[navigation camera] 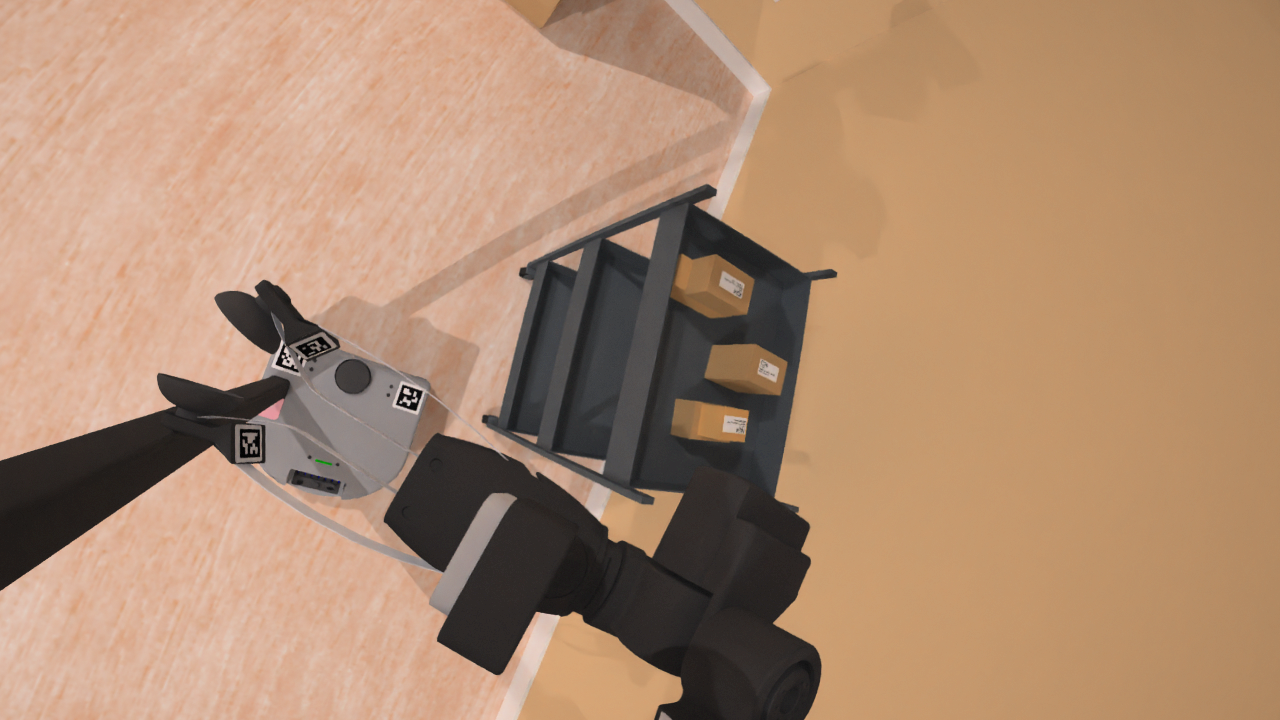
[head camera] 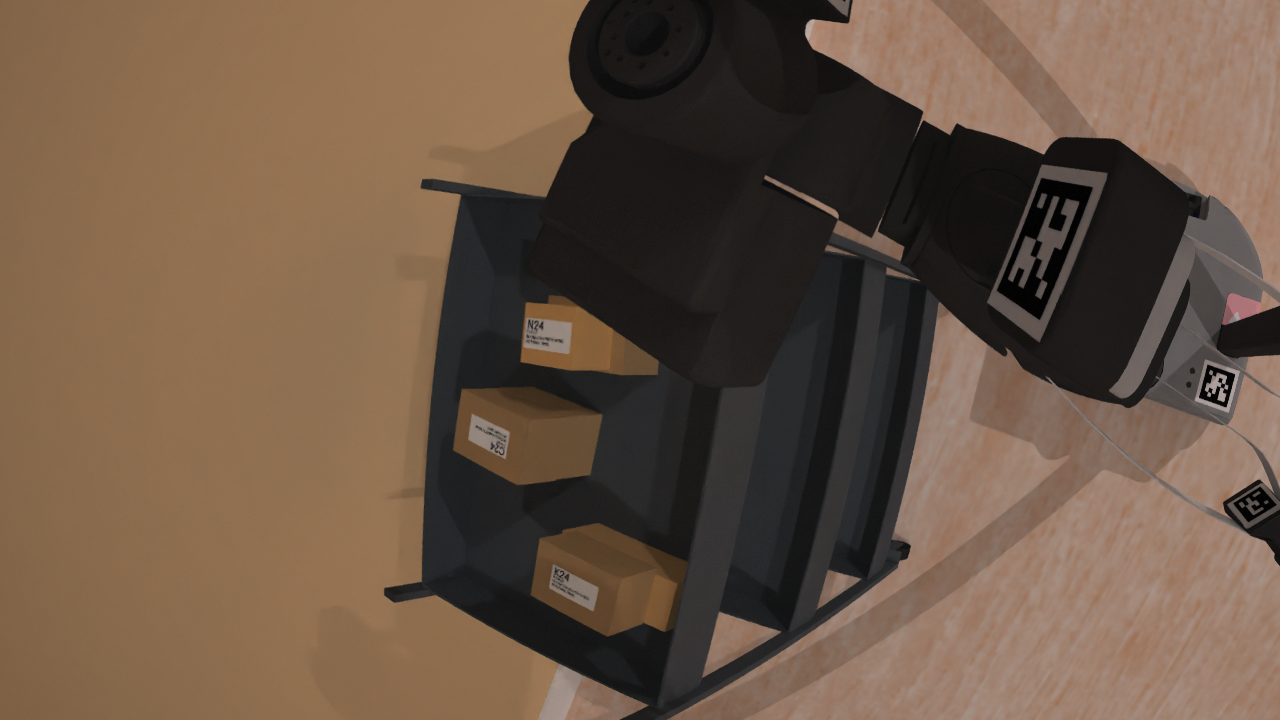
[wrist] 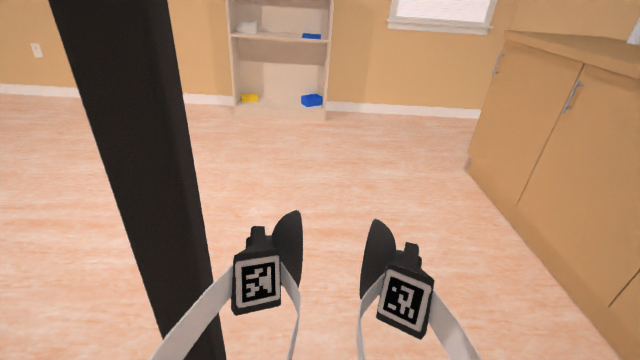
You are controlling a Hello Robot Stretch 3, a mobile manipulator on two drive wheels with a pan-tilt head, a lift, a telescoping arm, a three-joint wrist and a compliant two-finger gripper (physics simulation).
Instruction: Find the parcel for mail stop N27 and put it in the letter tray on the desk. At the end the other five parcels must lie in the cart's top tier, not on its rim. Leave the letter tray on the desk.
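Places are measured from the robot's base along level axes (x ahead, y left, z up), in metres.
Pixels of known places: gripper, fingertip midpoint: (navigation camera: 196, 336) (wrist: 333, 241); robot's base, link origin: (navigation camera: 352, 374).
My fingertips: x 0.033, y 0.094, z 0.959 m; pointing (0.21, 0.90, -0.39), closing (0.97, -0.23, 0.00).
For each thing: its top centre in the pictures, then the offset to it from my fingertips. "spot": a spot on its surface instead.
- dark cart, surface spot: (head camera: 716, 537) spot: 0.218 m ahead, 0.429 m right, 0.263 m down
- parcel labelled N24, top centre: (head camera: 546, 335) (navigation camera: 735, 424) 0.094 m ahead, 0.592 m right, 0.196 m down
- middle parcel, top centre: (head camera: 488, 436) (navigation camera: 768, 370) 0.197 m ahead, 0.637 m right, 0.196 m down
- parcel labelled K24, top centre: (head camera: 573, 588) (navigation camera: 732, 284) 0.290 m ahead, 0.509 m right, 0.194 m down
The dark cart (head camera: 716, 537) (navigation camera: 648, 349) stands by the wall, with parcels in its top tier. A parcel labelled N24 (head camera: 568, 335) (navigation camera: 711, 420) has a browner box part behind it. A middle parcel (head camera: 554, 429) (navigation camera: 744, 368) has an upside-down label I cannot read surely. A parcel labelled K24 (head camera: 595, 582) (navigation camera: 716, 286) has another parcel (head camera: 664, 600) partly hidden behind it. No N27 label is readable. My gripper (navigation camera: 221, 358) (wrist: 333, 241) is open and empty above the base, away from the cart. The wrist hides part of the top tier in the head view. The letter tray does not show.
My wrist body (head camera: 680, 241) (navigation camera: 733, 528) overlaps the cart's end in both upper views. My base (navigation camera: 380, 425) is beside the cart. The wrist view shows the mast (wrist: 145, 150), a bookshelf (wrist: 280, 113) at the far wall and wooden cupboards (wrist: 550, 130) on the right.
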